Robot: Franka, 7 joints.
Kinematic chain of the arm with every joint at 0, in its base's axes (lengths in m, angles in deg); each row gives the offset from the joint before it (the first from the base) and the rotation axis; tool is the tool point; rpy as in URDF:
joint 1: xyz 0 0 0.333 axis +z
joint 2: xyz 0 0 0 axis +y
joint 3: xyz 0 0 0.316 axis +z
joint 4: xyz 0.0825 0 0 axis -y
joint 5: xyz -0.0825 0 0.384 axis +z
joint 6: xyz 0 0 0 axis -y
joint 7: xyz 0.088 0 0 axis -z
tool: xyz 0 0 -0.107 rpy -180 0 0
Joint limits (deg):
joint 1: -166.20..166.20
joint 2: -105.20..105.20
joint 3: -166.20..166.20
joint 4: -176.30..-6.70
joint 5: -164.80..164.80
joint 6: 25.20..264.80
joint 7: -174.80..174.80
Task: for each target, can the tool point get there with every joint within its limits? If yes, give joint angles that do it. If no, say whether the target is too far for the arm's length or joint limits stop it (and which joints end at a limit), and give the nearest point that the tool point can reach.
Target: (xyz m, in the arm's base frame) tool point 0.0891 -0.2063 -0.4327
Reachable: no: joint limits stop it (at a limit: joint 2) | nearest point 0.0920 -0.2129 -0.3583 | short by 0.075 m
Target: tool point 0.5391 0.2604 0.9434
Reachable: yes | joints 25.21 24.08 0.02 -35.09 -15.96 149.49 -79.64
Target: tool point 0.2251 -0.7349 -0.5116
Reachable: no: too far | nearest point 0.1732 -0.5654 -0.2624 | short by 0.306 m
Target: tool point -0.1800 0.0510 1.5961
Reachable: no: too far | nearest point -0.1209 0.0343 1.1816 | short by 0.419 m
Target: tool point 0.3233 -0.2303 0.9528
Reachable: yes | joints 1.70 49.54 -123.17 -36.88 136.73 215.55 99.44
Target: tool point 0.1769 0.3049 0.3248
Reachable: yes | joints 7.76 -33.42 68.03 -156.00 125.16 172.15 23.37
